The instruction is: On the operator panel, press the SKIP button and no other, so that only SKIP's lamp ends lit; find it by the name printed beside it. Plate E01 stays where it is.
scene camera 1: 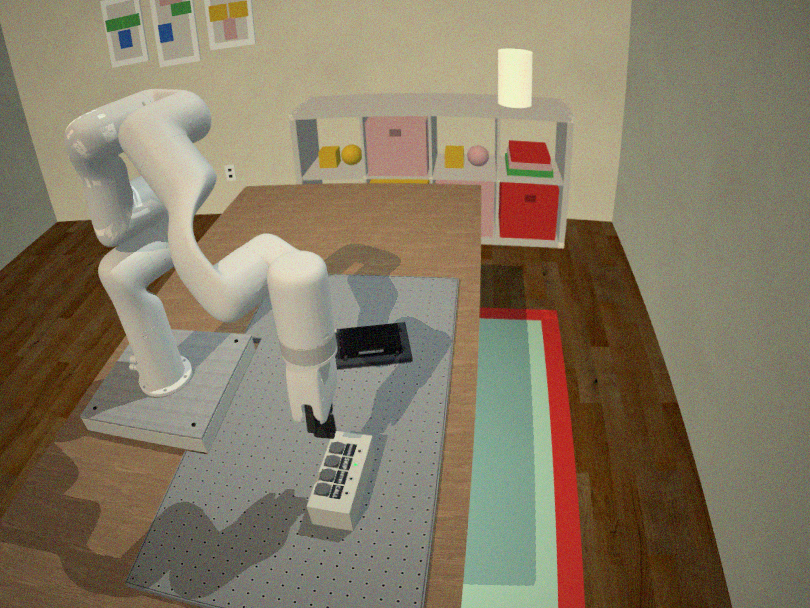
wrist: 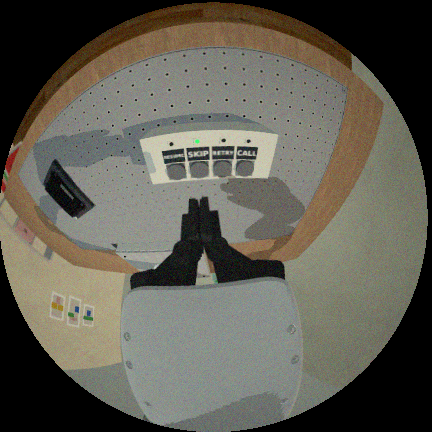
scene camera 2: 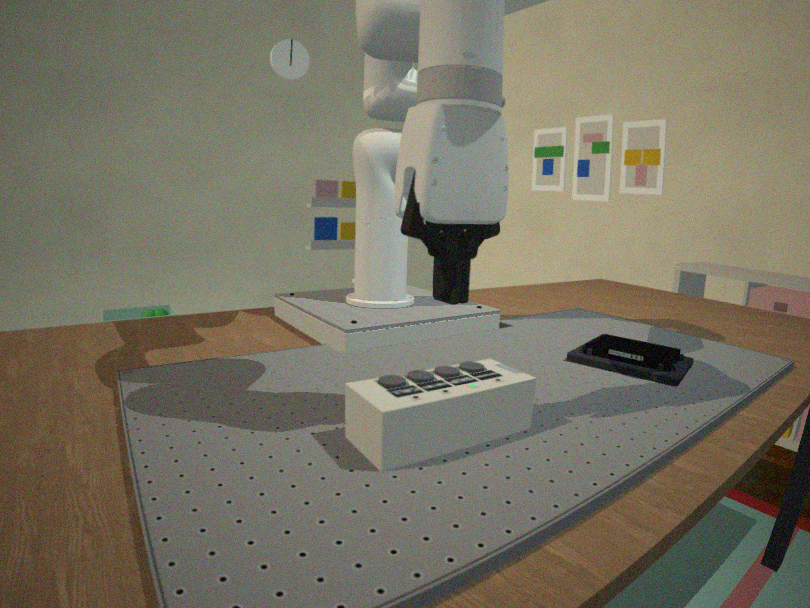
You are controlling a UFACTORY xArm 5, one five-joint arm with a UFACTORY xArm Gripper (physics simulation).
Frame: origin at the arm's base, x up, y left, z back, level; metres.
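Seen in the pictures: gripper, fingertip midpoint: (scene camera 1: 325, 434) (wrist: 200, 208) (scene camera 2: 449, 301); arm's base, link origin: (scene camera 1: 165, 376) (scene camera 2: 380, 301).
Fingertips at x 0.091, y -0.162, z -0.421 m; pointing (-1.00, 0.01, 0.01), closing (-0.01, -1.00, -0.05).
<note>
Offsets run from my fingertips to a thing's top centre. "*": to the spot under its first point. Level surfaces: height alone.
The cream operator panel @[dy -0.014, dx -0.066, dz -0.019 m] (scene camera 1: 332, 515) (scene camera 2: 451, 422) (wrist: 268, 157) stands on the grey board. In the wrist view its four round buttons carry labels; SKIP and CALL read clearly, RETRY is fainter and the leftmost label is blurred. The SKIP button @[dy +0.001, dx -0.066, dz -0.001 m] (scene camera 1: 332, 460) (scene camera 2: 448, 371) (wrist: 199, 169) is second from the left there. SKIP's lamp @[* dy +0.001, dx -0.068, dz -0.040 m] (scene camera 1: 355, 464) (scene camera 2: 473, 386) (wrist: 197, 141) is lit green; the other three lamps are dark. My gripper (scene camera 1: 323, 433) (scene camera 2: 451, 299) (wrist: 200, 208) is shut and empty, raised above the panel's height and apart from the buttons. A black plate @[dy +0.360, dx -0.100, dz +0.016 m] (scene camera 1: 376, 361) (scene camera 2: 654, 374) (wrist: 64, 199) lies on the board; its label is unreadable.
The perforated grey board @[dx -0.122 m] (scene camera 1: 405, 523) (scene camera 2: 261, 517) (wrist: 290, 100) lies on the wooden table @[dx -0.135 m] (scene camera 1: 418, 222) (scene camera 2: 58, 458). The arm's base stands on a raised slab (scene camera 1: 196, 366) (scene camera 2: 418, 330) at the board's side. A shelf unit (scene camera 1: 431, 104) is behind the table.
</note>
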